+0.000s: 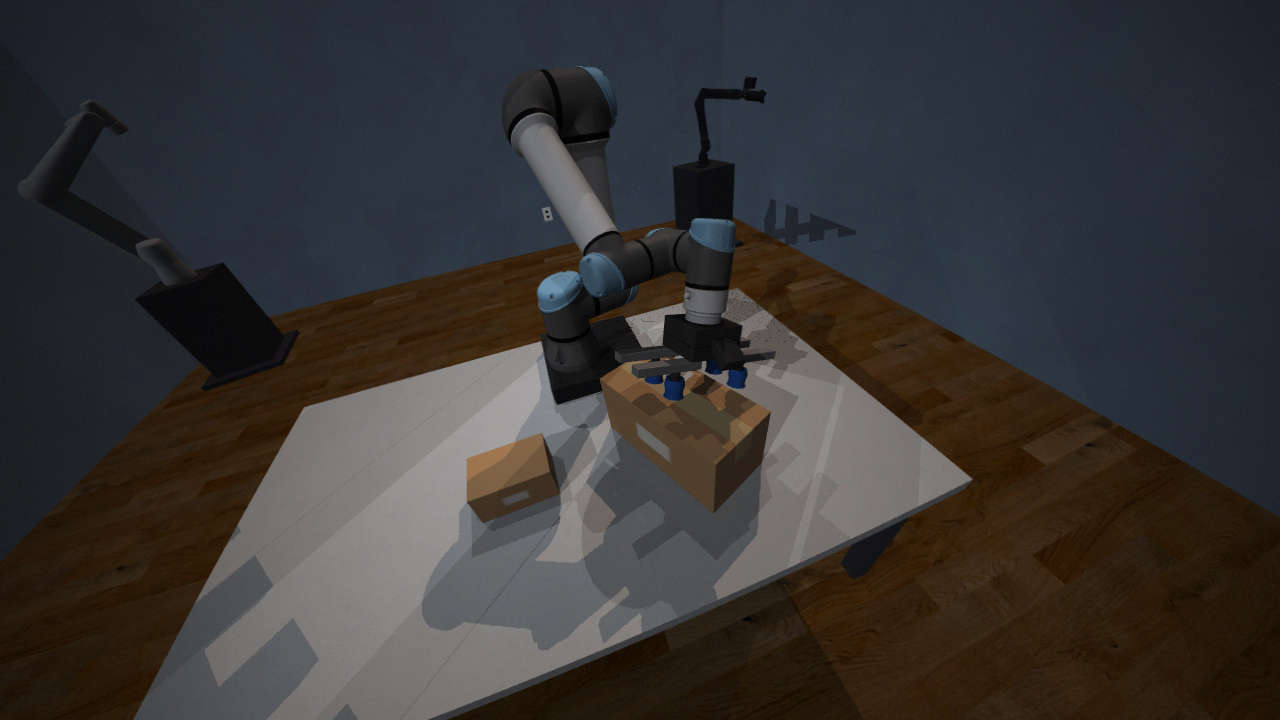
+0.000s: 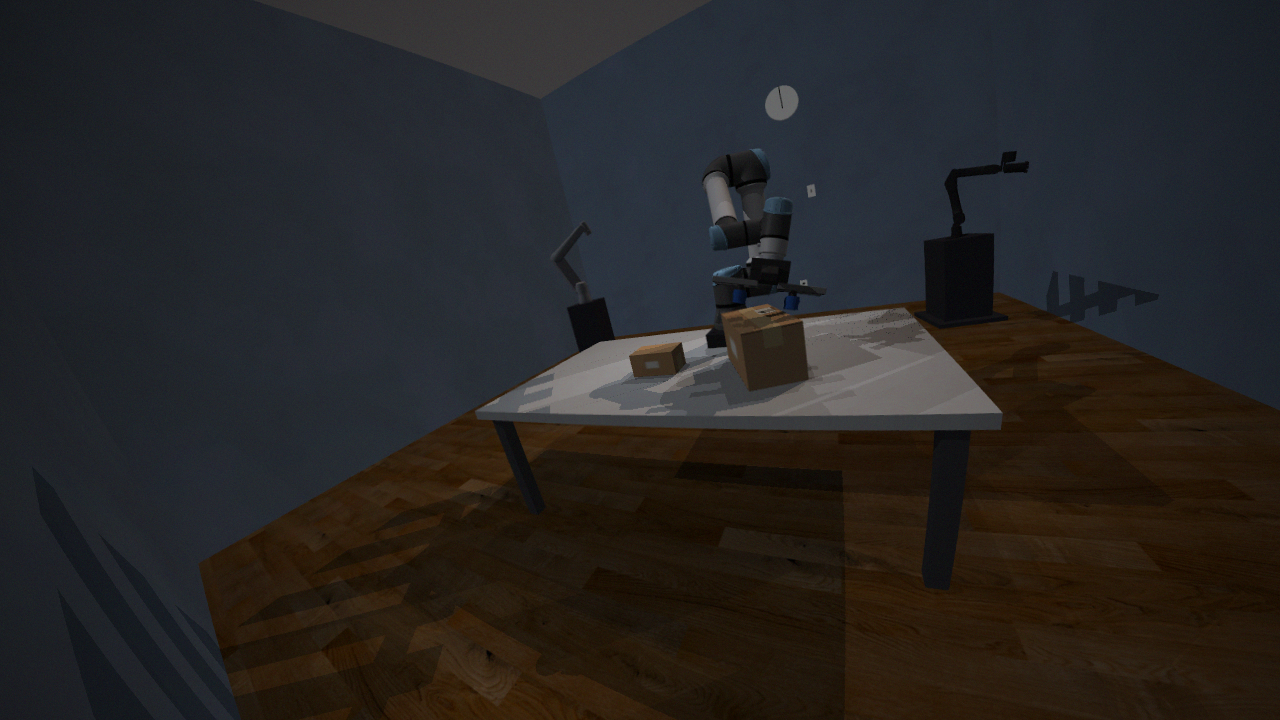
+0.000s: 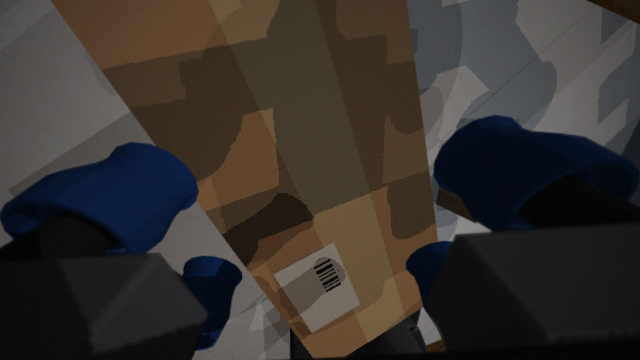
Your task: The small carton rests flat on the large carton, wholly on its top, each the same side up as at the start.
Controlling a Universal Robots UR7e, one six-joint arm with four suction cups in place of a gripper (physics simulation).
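Pixels of known places: hand, tool point: (image 1: 695, 382) (image 2: 764, 305) (image 3: 319, 228); arm's base, link origin: (image 1: 574, 355) (image 3: 383, 339).
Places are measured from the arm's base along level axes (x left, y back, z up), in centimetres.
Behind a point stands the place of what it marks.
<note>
The small carton (image 1: 511, 477) {x -24.4, y -33.4, z 2.8 cm} (image 2: 657, 360) {x -22.9, y -35.5, z 0.1 cm} is a brown closed box with a white label on one side. It rests on the table, apart from the large carton. The large carton (image 1: 684, 438) {x 5.4, y -48.6, z 10.3 cm} (image 2: 765, 349) {x 12.1, y -54.4, z 5.1 cm} (image 3: 320, 150) {x 11.8, y -44.1, z 10.4 cm} is longer and taller, with tape along its top and a barcode label near one end. It stands flat on the table. My gripper (image 1: 696, 380) {x 13.2, y -40.6, z 13.4 cm} (image 2: 766, 300) {x 13.2, y -40.6, z 13.4 cm} (image 3: 317, 200) {x 13.2, y -40.6, z 13.4 cm}, with four blue suction cups, is just over the far end of the large carton. It looks open, with no carton lifted; the exact gap under the cups is hard to see.
The white table (image 1: 375, 573) {x -53.5, y -33.9, z -5.2 cm} (image 2: 572, 394) {x -52.7, y -45.0, z -5.2 cm} carries both cartons and my arm's base (image 1: 572, 376) {x -3.6, y -8.5, z 0.0 cm}. A grey arm on a dark pedestal (image 1: 214, 317) (image 2: 590, 324) stands beyond the table at the left. Another dark arm on a pedestal (image 1: 704, 192) (image 2: 959, 277) stands behind at the right.
</note>
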